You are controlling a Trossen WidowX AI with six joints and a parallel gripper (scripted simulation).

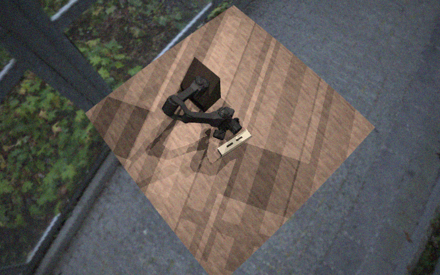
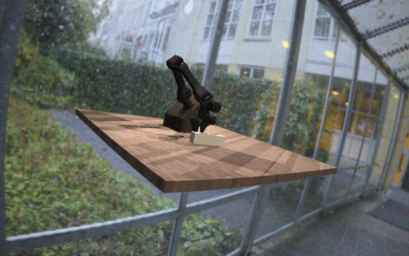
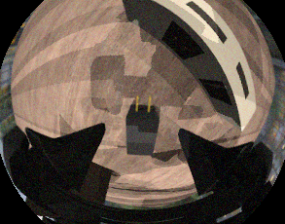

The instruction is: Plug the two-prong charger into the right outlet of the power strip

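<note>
The two-prong charger is 1 cm to the left of my gripper tip and 1 cm ahead of it.
</note>
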